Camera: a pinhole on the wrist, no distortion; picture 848 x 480 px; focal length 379.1 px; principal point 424.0 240.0 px. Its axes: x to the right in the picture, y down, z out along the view. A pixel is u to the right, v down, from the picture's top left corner.
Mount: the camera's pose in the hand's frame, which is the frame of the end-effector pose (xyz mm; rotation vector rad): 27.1 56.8 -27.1 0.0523 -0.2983 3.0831
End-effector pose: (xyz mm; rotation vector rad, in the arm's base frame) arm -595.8 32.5 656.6 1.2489 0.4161 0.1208
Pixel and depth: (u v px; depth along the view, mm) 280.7 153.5 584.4
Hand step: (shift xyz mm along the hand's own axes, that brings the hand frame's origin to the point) 271.1 66.3 563.2
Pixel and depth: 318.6 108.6 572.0
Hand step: 212.0 134.8 565.8
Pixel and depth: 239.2 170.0 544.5
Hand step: 312.8 40.0 516.2
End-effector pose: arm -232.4 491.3 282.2 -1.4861 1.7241 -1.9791
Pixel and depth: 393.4 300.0 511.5
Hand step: 79.6 -122.6 457.6
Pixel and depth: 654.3 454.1 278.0
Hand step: -140.7 -143.8 222.0
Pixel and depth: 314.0 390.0 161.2
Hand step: 75.6 -38.6 117.1
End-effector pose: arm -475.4 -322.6 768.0 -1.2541 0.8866 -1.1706
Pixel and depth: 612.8 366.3 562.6
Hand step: -244.9 -223.9 499.6
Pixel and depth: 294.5 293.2 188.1
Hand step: 95.6 -7.8 149.9
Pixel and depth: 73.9 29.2 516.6
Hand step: 532.0 219.9 516.4
